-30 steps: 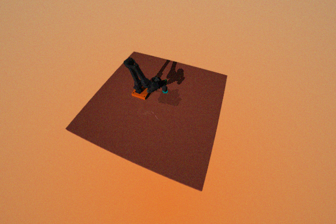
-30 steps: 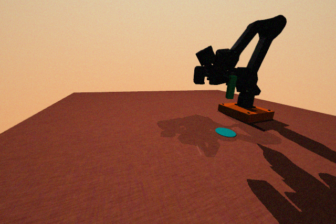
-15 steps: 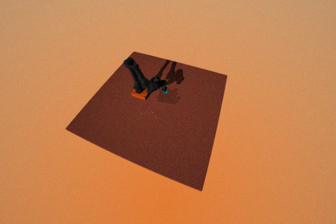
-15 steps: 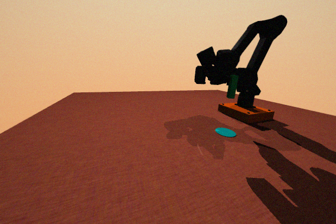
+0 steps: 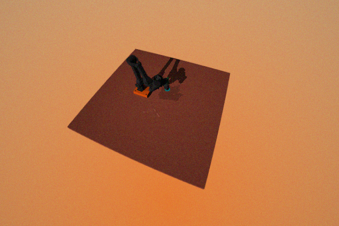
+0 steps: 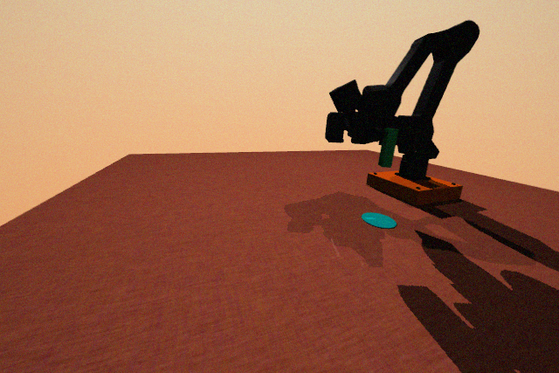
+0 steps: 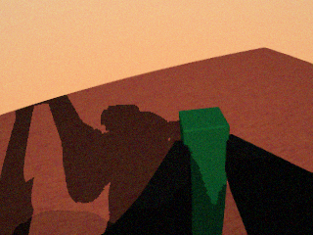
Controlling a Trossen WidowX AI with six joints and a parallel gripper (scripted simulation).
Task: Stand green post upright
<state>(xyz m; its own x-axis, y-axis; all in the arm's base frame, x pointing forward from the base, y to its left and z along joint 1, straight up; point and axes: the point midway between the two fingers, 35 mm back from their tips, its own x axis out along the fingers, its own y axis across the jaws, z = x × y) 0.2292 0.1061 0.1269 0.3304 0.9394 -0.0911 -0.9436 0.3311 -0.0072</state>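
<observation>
Now: the cyan circle 160 mm below my gripper tip. Also, from my gripper tip: green post (20 mm below).
</observation>
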